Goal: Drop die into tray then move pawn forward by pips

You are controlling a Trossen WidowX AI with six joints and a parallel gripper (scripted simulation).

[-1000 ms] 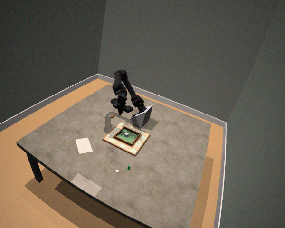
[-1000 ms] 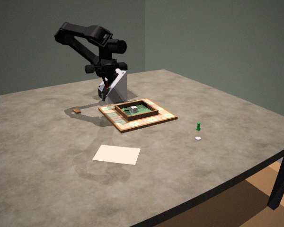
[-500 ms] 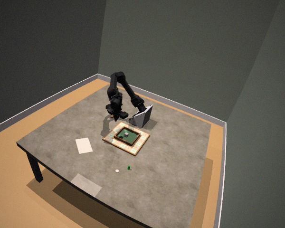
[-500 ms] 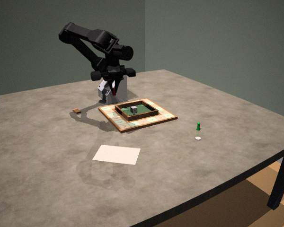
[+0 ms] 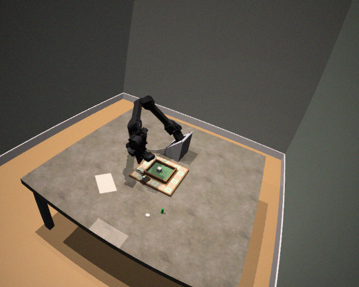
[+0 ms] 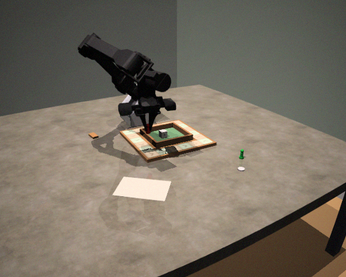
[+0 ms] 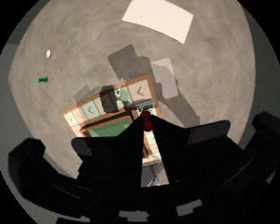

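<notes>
The white die is 90 mm behind my gripper tip, 100 mm to the left of it and 70 mm below it. Also, from my gripper tip: red pawn (10 mm above); then white card (190 mm ahead, 100 mm to the right, 90 mm below); then green dice tray (90 mm behind, 110 mm to the left, 80 mm below).
</notes>
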